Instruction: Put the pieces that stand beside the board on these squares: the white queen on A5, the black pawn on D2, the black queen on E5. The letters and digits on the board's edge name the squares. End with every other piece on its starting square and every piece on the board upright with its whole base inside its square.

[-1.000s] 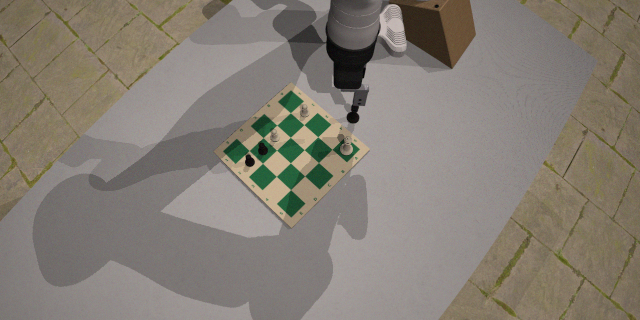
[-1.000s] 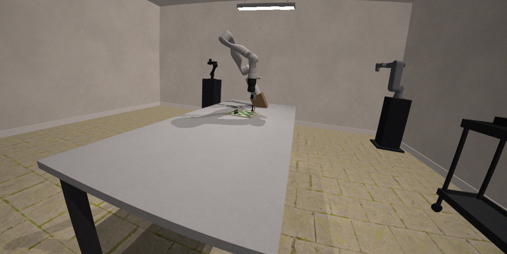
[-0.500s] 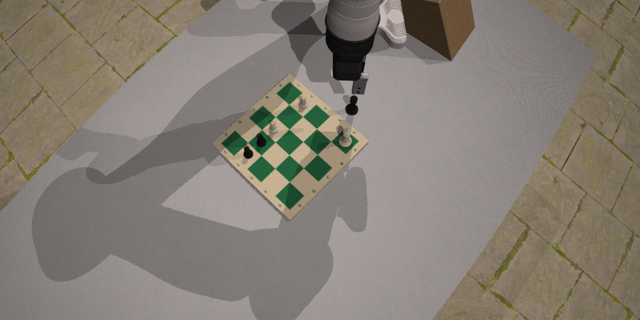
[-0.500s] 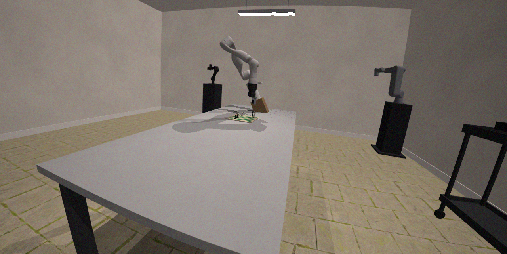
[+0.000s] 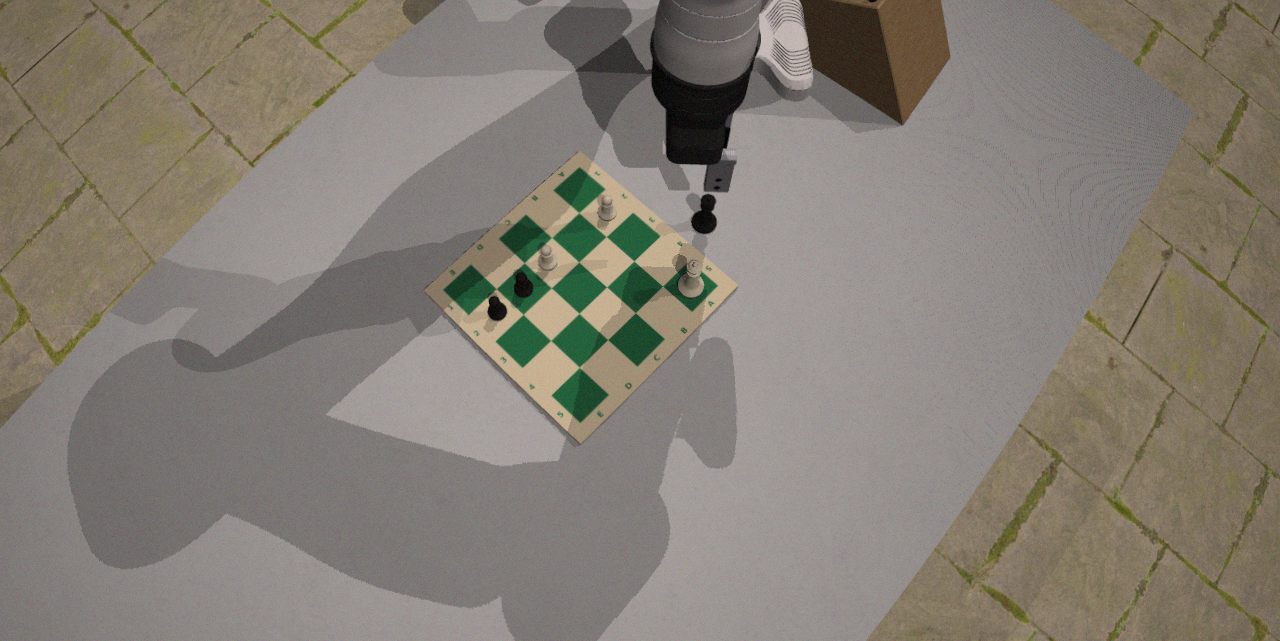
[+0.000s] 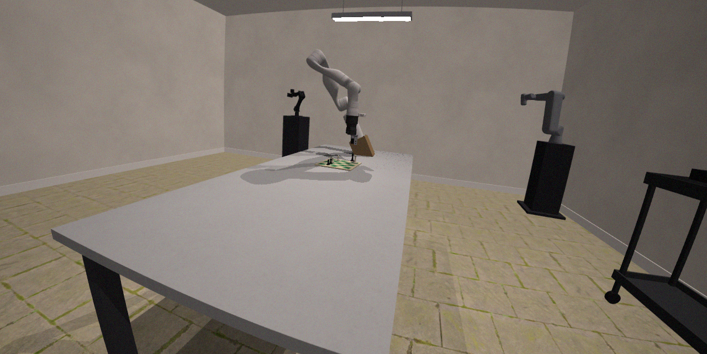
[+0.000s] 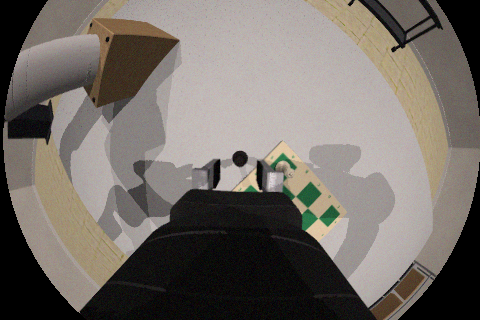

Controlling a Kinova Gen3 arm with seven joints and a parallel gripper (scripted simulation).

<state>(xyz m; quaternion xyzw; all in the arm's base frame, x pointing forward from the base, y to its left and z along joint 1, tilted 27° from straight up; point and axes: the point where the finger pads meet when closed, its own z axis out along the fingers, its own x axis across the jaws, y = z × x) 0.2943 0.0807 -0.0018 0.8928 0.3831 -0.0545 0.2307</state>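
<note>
My gripper is now 100 mm above the black queen. Round my hand: chessboard 140 mm ahead, 30 mm to the right, 130 mm below; then white queen 60 mm ahead, 40 mm to the left, 100 mm below.
</note>
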